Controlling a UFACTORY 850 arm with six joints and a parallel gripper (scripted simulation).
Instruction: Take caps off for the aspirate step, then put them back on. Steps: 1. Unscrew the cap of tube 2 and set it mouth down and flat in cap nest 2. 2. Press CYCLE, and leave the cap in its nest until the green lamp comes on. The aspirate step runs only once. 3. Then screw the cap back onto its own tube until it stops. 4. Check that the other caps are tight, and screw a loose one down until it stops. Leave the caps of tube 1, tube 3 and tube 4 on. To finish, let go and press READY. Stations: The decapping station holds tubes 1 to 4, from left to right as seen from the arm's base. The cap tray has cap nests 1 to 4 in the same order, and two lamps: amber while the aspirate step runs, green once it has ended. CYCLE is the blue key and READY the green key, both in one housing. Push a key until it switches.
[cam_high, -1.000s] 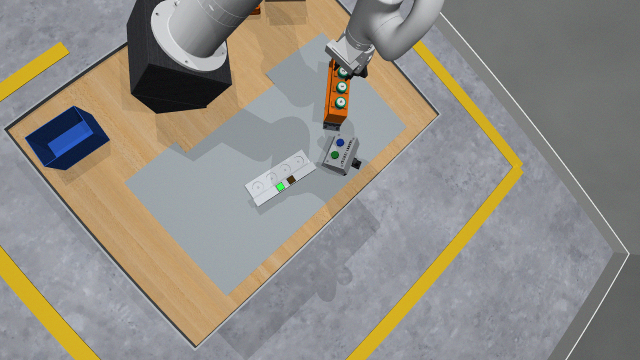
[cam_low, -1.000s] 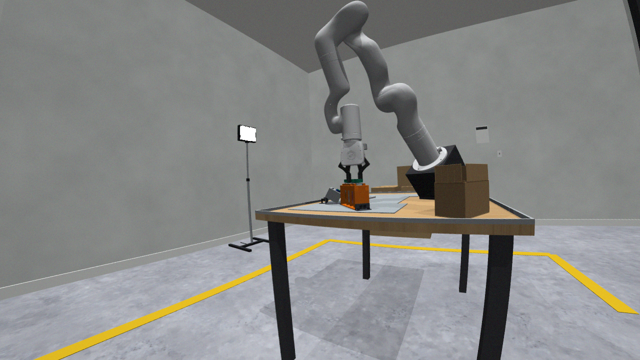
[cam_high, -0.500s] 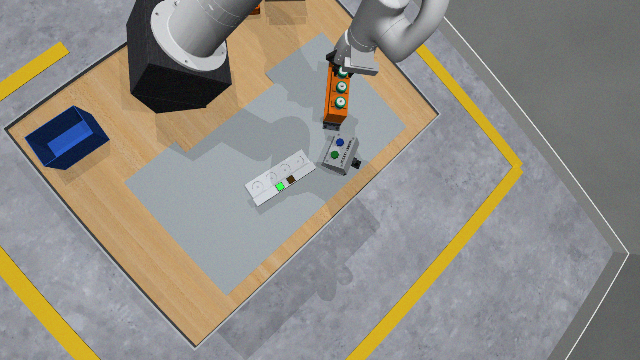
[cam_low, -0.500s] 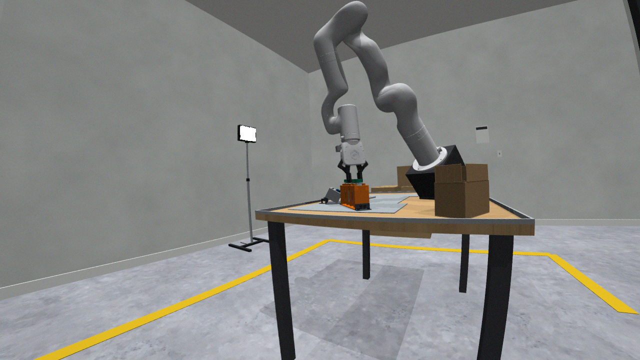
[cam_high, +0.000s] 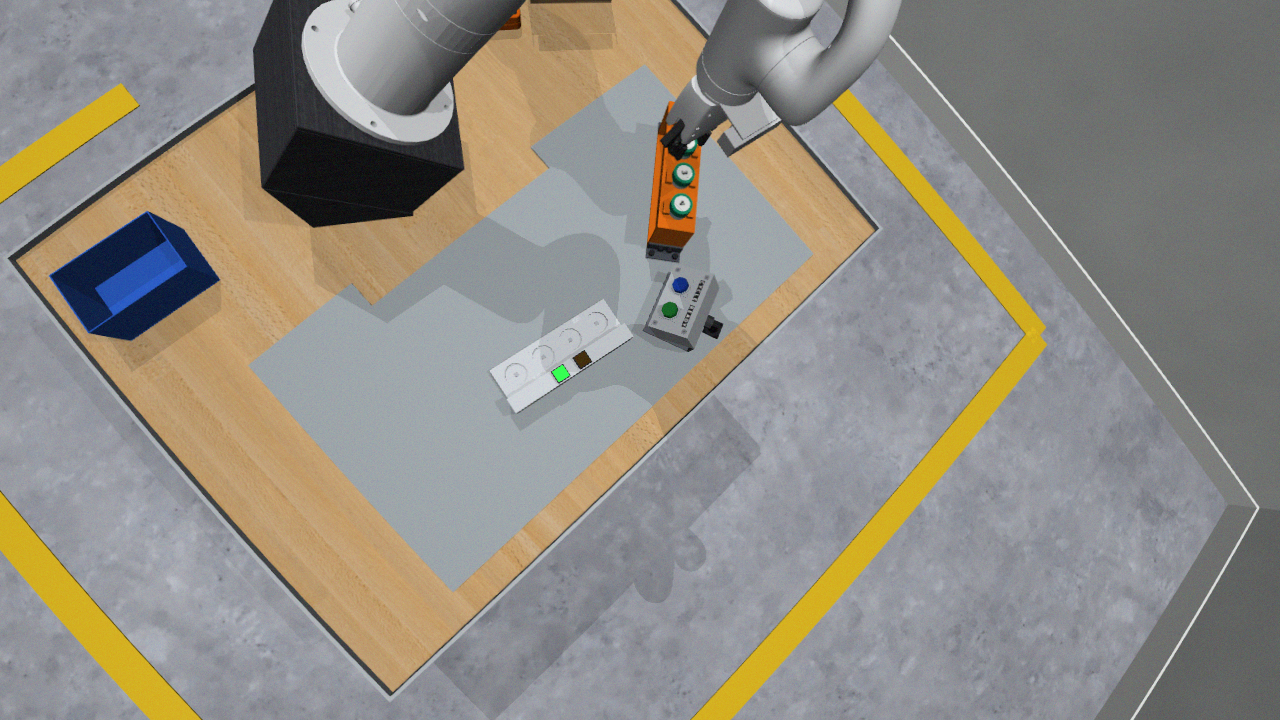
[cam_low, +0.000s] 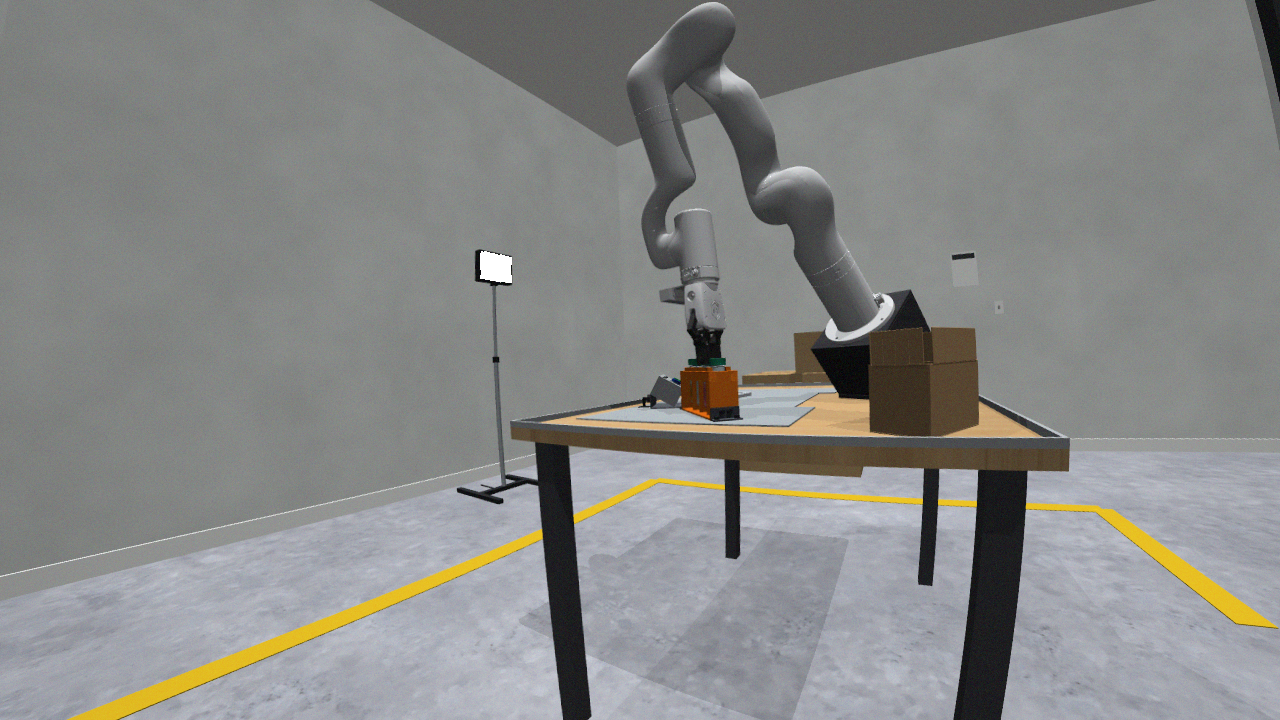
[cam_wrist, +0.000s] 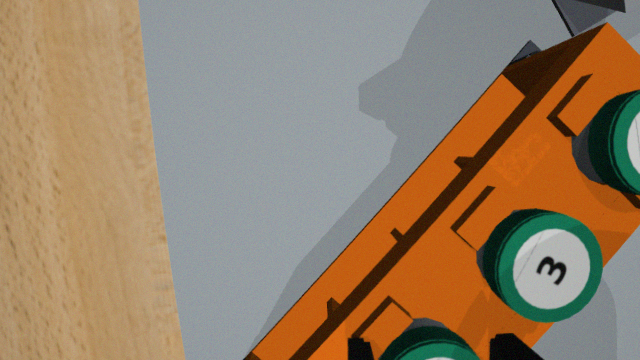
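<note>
The green-rimmed cap is 10 mm below my hand. The rest, counted from my hand: blue cycle key 180 mm ahead, 120 mm to the right, 60 mm below; key housing 210 mm ahead, 140 mm to the right, 80 mm below; green ready key 210 mm ahead, 160 mm to the right, 60 mm below.
</note>
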